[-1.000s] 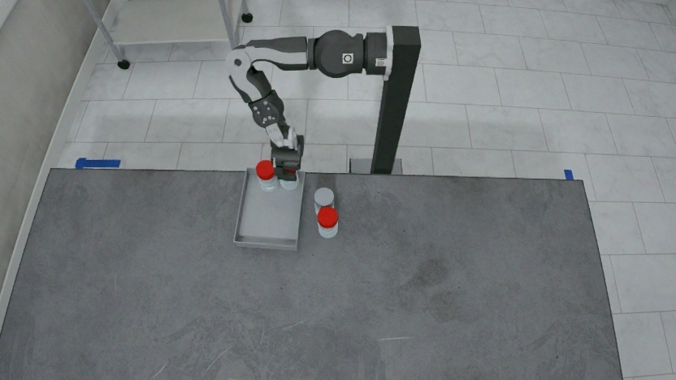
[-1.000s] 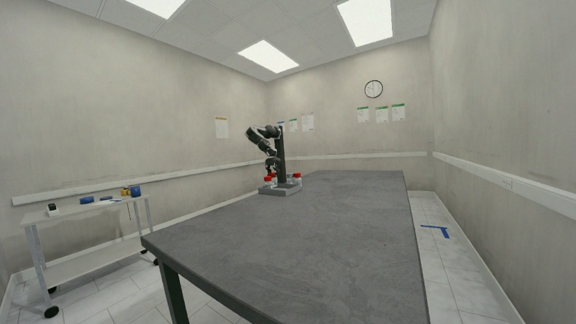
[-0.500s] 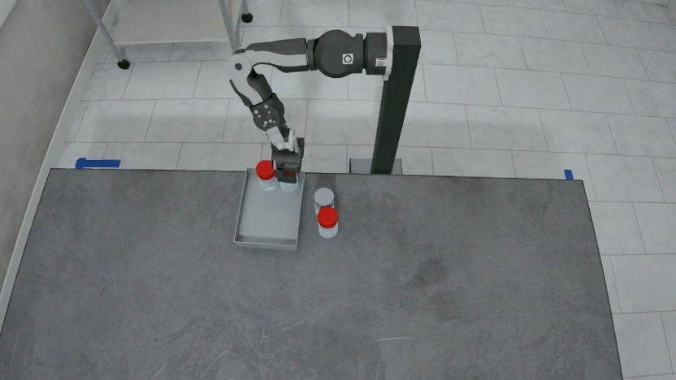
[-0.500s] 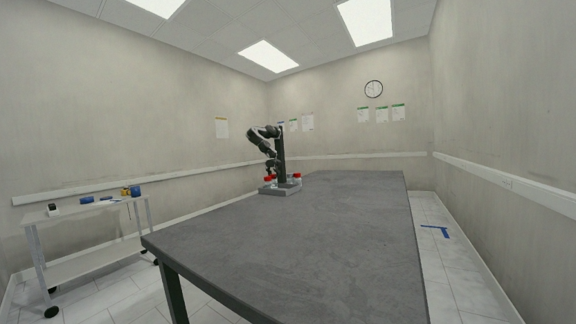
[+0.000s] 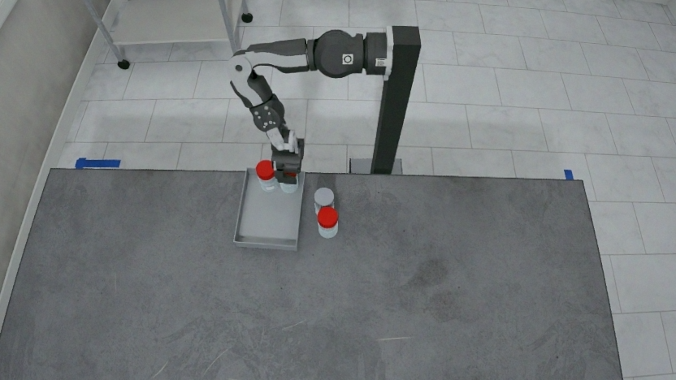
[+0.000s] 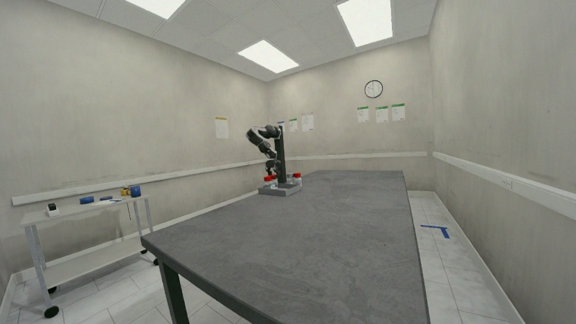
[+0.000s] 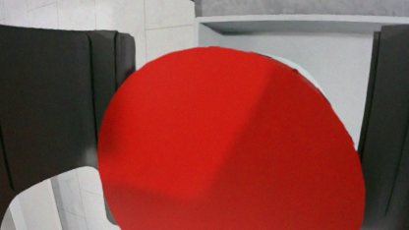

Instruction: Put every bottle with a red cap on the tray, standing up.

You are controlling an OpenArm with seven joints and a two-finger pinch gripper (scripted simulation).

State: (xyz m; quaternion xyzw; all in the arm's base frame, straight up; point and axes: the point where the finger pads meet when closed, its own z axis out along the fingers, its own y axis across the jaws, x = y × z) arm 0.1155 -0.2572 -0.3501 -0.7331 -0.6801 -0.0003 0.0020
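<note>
The grey tray lies 80 mm below my hand, 80 mm ahead of it and 60 mm to the right of it. From my hand the other things lie so: grey-capped bottle (100 mm to the left, 80 mm ahead, 50 mm below).
</note>
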